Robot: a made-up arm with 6 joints. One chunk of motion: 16 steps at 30 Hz.
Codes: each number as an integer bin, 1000 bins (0 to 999) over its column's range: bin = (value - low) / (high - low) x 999, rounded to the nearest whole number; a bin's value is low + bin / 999 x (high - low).
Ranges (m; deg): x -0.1..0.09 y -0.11..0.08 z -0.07..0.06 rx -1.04..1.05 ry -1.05..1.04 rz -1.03..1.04
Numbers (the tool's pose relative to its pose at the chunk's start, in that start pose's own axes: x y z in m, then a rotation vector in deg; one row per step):
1: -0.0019 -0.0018 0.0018 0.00 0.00 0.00
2: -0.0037 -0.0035 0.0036 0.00 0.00 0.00
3: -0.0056 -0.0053 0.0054 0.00 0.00 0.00
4: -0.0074 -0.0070 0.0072 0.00 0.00 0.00
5: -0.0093 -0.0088 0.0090 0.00 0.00 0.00
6: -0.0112 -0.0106 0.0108 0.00 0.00 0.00
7: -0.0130 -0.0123 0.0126 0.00 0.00 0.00
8: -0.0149 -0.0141 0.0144 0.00 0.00 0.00
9: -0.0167 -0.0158 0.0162 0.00 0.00 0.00
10: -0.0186 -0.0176 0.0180 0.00 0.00 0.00
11: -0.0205 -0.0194 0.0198 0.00 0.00 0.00
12: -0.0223 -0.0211 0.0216 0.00 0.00 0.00
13: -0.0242 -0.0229 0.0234 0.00 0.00 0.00
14: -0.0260 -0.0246 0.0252 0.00 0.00 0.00
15: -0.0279 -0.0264 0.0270 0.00 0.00 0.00
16: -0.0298 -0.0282 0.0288 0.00 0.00 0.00
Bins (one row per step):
1: 516 569 552 497 502 497
2: 506 560 566 497 502 497
3: 496 551 579 497 502 497
4: 487 542 593 497 502 497
5: 477 532 607 497 502 497
6: 467 523 621 497 502 497
7: 457 514 635 497 502 497
8: 447 504 649 497 502 497
9: 438 495 662 497 502 497
10: 428 486 676 497 502 497
11: 418 476 690 497 502 497
12: 409 467 704 497 502 497
13: 399 458 718 497 502 497
14: 389 449 732 497 502 497
15: 379 440 745 497 502 497
16: 369 430 759 497 502 497

